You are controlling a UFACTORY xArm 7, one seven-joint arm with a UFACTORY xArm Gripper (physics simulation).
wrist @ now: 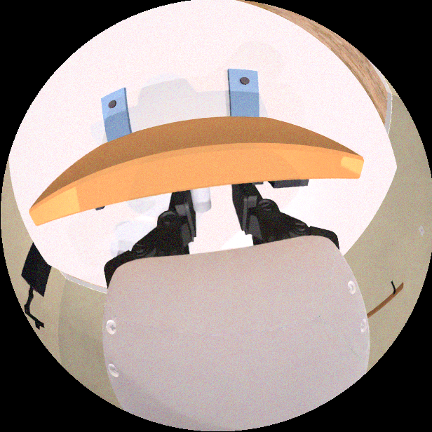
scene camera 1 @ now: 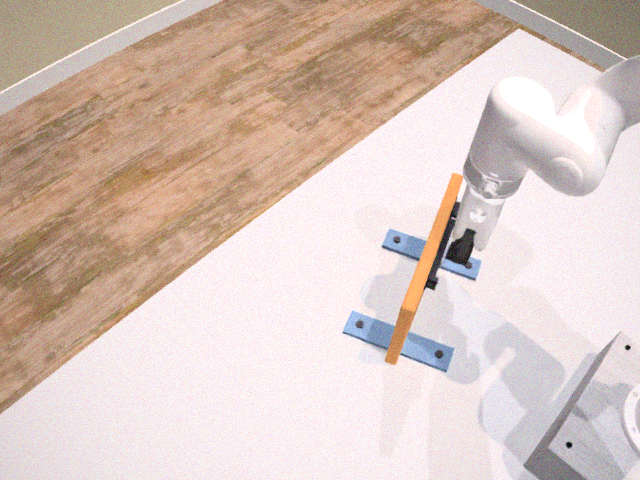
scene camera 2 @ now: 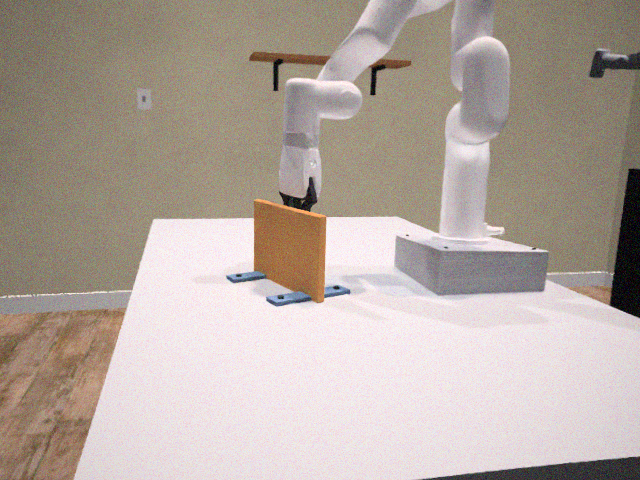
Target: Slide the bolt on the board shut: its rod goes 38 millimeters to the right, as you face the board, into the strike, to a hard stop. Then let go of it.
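Places are measured from the arm's base along level axes (x left, y back, z up), in metres.
Where they show: gripper, fingertip midpoint: (scene camera 1: 458,250); arm's base, link origin: (scene camera 2: 460,240).
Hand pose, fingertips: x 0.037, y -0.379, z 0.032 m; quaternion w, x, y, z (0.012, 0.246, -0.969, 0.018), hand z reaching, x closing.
Things, the pixels of their top centre, and the offset from my fingertips. "spot": a spot on its surface instead. Level surfaces: height alone.
- orange board, top centre: (scene camera 1: 436,234) (scene camera 2: 287,207) dy -0.021, dx +0.043, dz +0.053 m
- Dark bolt hardware, top centre: (scene camera 1: 454,237) dy -0.006, dx +0.014, dz +0.037 m
- black block, surface spot: (scene camera 1: 455,209) spot: dy -0.046, dx -0.033, dz +0.029 m
- white table, surface height: dz -0.113 m
The orange board (scene camera 1: 432,242) (scene camera 2: 289,248) (wrist: 225,167) stands upright on its feet. My gripper (scene camera 1: 460,253) (scene camera 2: 298,204) (wrist: 211,186) points down in front of the board's bolt side, fingers part open. The bolt's pale round knob (wrist: 202,199) shows between the fingers, close beside the left one in the wrist view, with a gap to the right one. Dark bolt hardware (scene camera 1: 443,248) runs along the board face in scene camera 1. A black block (scene camera 1: 455,209) (wrist: 289,183), seemingly the strike, sits toward the right end. The rod tip is hidden.
Blue feet (scene camera 1: 398,341) (scene camera 2: 289,298) (wrist: 244,100) with dark screws stick out on both sides under the board. The arm's grey base block (scene camera 1: 594,428) (scene camera 2: 485,268) stands on the white table (scene camera 1: 232,361) (scene camera 2: 336,382). A wooden shelf (scene camera 2: 289,57) hangs on the wall behind.
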